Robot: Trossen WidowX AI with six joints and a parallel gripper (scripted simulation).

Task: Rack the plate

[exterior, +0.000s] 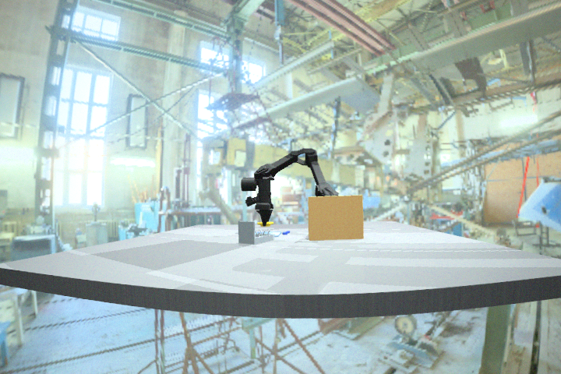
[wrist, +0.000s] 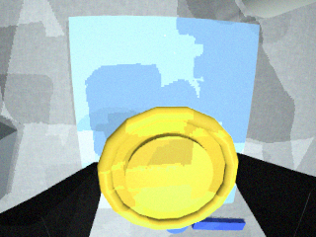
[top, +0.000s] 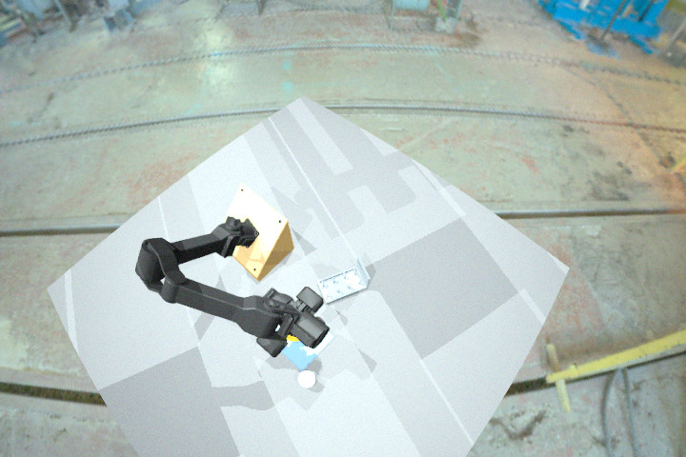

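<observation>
Now: gripper tip 40 mm above the blue mat and 10 mm short of it. Round my gripper tip: white cup: 120 mm ahead, 60 mm to the right, 20 mm below; then blue spoon: 80 mm behind, 50 mm to the right, 40 mm below; then yellow plate: 10 mm above.
</observation>
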